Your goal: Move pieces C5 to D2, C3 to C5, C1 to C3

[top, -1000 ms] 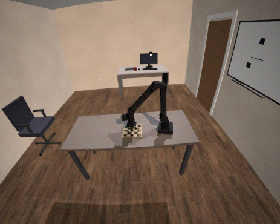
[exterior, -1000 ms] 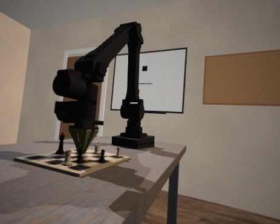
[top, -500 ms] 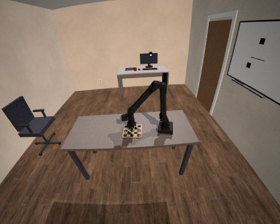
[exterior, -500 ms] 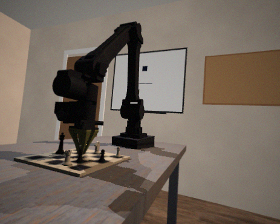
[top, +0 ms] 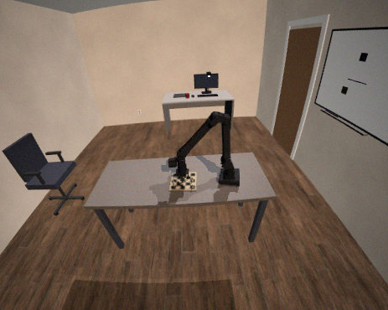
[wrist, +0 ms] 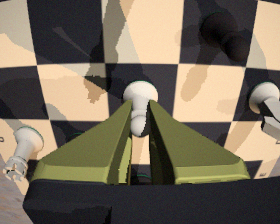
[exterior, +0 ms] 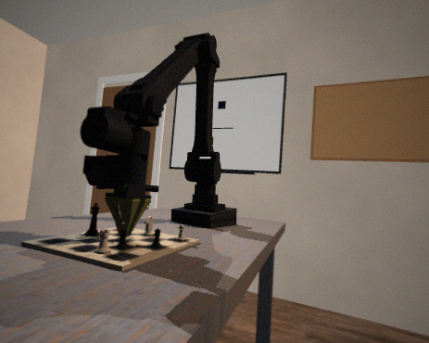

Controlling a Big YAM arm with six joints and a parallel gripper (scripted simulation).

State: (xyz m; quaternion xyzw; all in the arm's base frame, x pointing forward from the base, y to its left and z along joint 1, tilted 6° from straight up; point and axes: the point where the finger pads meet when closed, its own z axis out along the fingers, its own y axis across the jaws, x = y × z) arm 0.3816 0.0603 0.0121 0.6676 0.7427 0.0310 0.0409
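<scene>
The chessboard is 20 mm below my hand. The rest, counted from my hand: white rook (70 mm ahead, 40 mm to the left); tall black piece (10 mm ahead, 80 mm to the right, 10 mm above).
</scene>
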